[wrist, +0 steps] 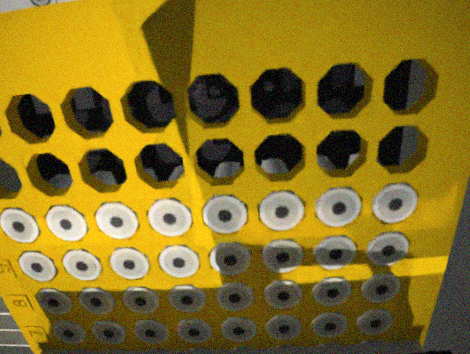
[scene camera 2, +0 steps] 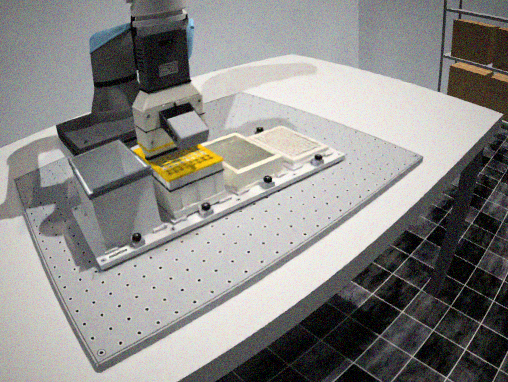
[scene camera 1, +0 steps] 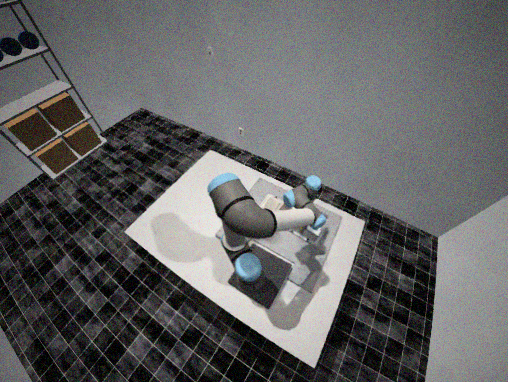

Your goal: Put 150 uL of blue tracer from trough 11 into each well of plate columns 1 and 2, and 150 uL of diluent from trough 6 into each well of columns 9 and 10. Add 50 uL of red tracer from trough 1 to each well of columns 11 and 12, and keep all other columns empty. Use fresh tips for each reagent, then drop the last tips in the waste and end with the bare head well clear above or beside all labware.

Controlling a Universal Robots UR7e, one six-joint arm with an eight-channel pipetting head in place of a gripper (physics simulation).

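Observation:
My eight-channel pipetting head point(scene camera 2: 159, 151) is upright and low over the back-left part of the yellow-topped tip rack point(scene camera 2: 192, 192) point(wrist: 300, 30). Its nozzles and any tips on them are hidden, and whether it touches the rack I cannot tell. In the wrist view, two rows of holes at the top are empty; the rows below, down to the one labelled 7, hold white tips, partly in shadow. The cream trough reservoir point(scene camera 2: 252, 174) stands right of the rack in scene view 2, and the pale well plate point(scene camera 2: 291, 141) beyond it. Liquid colours are too blurred to tell.
The tall grey waste bin point(scene camera 2: 120, 215) stands left of the tip rack. A white rail with black knobs point(scene camera 2: 206, 206) runs along the front of the labware on the perforated board point(scene camera 2: 235, 255). A dark tray point(scene camera 1: 272, 282) lies beside the arm's base. A shelf rack stands beyond the table.

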